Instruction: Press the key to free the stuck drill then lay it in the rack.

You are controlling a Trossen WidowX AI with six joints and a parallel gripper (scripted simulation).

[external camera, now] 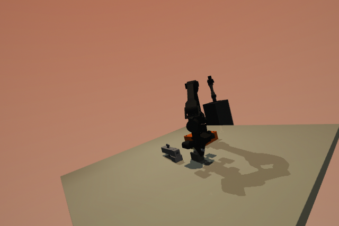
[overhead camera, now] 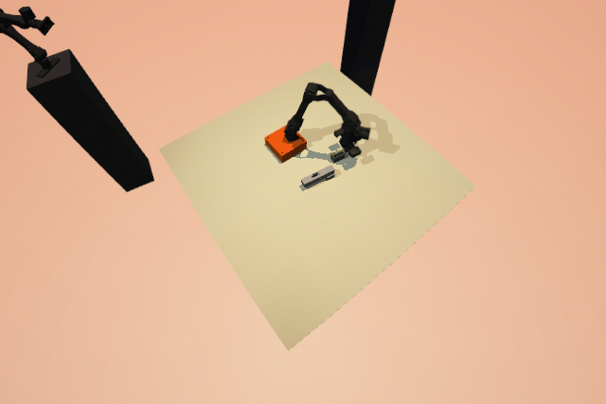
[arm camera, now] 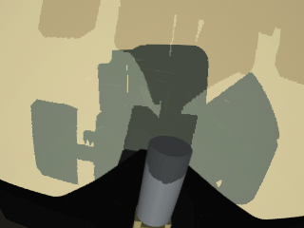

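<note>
The drill lies 40 mm to the right of my gripper tip and 30 mm above it. From my gripper tip the other things lie so: light grey holder block: 80 mm ahead, 210 mm to the right, 10 mm above; rack: 50 mm to the right, 10 mm below; dark key: 80 mm ahead, 240 mm to the right, 20 mm above.
</note>
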